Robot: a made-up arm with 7 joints.
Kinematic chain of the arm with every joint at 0, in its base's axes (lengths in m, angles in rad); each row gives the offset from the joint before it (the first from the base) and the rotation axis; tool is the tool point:
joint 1: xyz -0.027 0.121 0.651 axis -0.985 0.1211 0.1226
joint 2: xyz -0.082 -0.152 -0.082 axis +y
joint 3: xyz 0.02 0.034 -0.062 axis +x
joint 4: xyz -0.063 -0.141 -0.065 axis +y
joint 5: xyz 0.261 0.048 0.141 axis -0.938 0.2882 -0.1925
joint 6: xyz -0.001 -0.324 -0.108 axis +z
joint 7: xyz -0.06 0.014 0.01 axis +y
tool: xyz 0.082 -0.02 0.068
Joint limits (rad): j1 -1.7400..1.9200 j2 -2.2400..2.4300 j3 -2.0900..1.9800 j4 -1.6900..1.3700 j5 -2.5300..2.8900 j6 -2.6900..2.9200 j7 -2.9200..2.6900
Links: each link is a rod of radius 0.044 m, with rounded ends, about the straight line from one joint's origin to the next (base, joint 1, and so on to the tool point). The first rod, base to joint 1, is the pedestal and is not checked.
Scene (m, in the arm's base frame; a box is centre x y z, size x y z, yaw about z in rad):
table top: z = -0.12
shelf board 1: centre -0.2 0.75 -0.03 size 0.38 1 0.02 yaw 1.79
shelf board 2: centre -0.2 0.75 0.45 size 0.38 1 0.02 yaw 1.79
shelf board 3: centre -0.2 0.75 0.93 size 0.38 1 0.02 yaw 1.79
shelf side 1: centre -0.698 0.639 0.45 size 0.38 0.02 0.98 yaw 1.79
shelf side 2: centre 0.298 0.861 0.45 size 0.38 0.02 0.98 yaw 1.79
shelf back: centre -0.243 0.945 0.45 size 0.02 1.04 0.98 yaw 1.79
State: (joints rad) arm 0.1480 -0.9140 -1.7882 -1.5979 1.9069 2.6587 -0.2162
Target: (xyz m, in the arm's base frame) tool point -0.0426 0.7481 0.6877
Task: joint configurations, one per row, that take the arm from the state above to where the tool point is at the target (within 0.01 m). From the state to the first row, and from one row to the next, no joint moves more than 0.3 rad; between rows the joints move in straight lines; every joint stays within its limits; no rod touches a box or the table.
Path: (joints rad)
1: 0.2013 -0.7564 -1.5609 -1.3022 1.9893 2.7023 -0.4146
2: 0.2546 -0.5987 -1.3337 -1.0065 2.0717 2.7458 -0.6131
3: 0.3079 -0.4411 -1.1064 -0.7108 2.1541 2.7893 -0.8115
4: 0.3612 -0.2835 -0.8791 -0.4152 2.2365 2.8329 -1.0099
5: 0.4144 -0.1258 -0.6518 -0.1195 2.3189 2.8764 -1.2084
6: 0.4677 0.0318 -0.4246 0.1762 2.4013 2.9200 -1.4068
7: 0.1787 -0.1523 -0.6807 -0.0914 2.3258 2.8518 -1.3048
8: -0.1104 -0.3364 -0.9368 -0.3590 2.2504 2.7835 -1.2028
9: -0.3995 -0.5205 -1.1929 -0.6266 2.1749 2.7153 -1.1009
10: -0.6886 -0.7046 -1.4490 -0.8942 2.0995 2.6471 -0.9989
11: -0.9776 -0.8887 -1.7051 -1.1618 2.0241 2.5788 -0.8969
12: -1.2667 -1.0728 -1.9612 -1.4294 1.9486 2.5106 -0.7949

